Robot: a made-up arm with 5 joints. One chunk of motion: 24 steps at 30 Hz.
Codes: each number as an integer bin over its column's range. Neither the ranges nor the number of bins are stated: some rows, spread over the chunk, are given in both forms.
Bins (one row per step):
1: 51 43 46 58 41
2: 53 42 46 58 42
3: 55 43 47 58 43
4: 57 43 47 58 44
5: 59 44 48 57 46
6: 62 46 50 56 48
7: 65 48 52 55 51
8: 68 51 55 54 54
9: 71 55 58 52 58
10: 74 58 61 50 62
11: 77 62 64 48 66
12: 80 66 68 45 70
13: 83 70 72 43 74
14: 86 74 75 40 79
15: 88 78 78 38 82
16: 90 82 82 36 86
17: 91 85 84 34 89
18: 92 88 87 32 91
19: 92 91 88 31 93
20: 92 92 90 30 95
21: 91 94 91 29 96
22: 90 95 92 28 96
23: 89 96 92 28 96
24: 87 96 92 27 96
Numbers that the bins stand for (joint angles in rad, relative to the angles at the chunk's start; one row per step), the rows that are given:
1: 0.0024 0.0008 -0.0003 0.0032 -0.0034
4: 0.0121 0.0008 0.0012 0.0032 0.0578
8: 0.0299 0.0921 0.0133 -0.0218 0.2618
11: 0.0444 0.2177 0.0270 -0.0594 0.5067
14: 0.0590 0.3546 0.0436 -0.1095 0.7719
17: 0.0671 0.4802 0.0573 -0.1471 0.9760
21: 0.0671 0.5829 0.0679 -0.1784 1.1188
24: 0.0606 0.6058 0.0694 -0.1909 1.1188
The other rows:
2: 0.0057 -0.0106 -0.0003 0.0032 0.0170
3: 0.0089 0.0008 0.0012 0.0032 0.0374
5: 0.0154 0.0122 0.0027 -0.0030 0.0986
6: 0.0202 0.0351 0.0058 -0.0093 0.1394
7: 0.0251 0.0579 0.0088 -0.0156 0.2006
9: 0.0347 0.1378 0.0179 -0.0343 0.3434
10: 0.0396 0.1720 0.0224 -0.0469 0.4251
12: 0.0493 0.2633 0.0330 -0.0782 0.5883
13: 0.0541 0.3090 0.0391 -0.0907 0.6699
15: 0.0622 0.4003 0.0482 -0.1220 0.8331
16: 0.0655 0.4460 0.0542 -0.1345 0.9147
18: 0.0687 0.5144 0.0618 -0.1596 1.0168
19: 0.0687 0.5487 0.0633 -0.1659 1.0576
20: 0.0687 0.5601 0.0664 -0.1721 1.0984
22: 0.0655 0.5943 0.0694 -0.1846 1.1188
23: 0.0638 0.6058 0.0694 -0.1846 1.1188

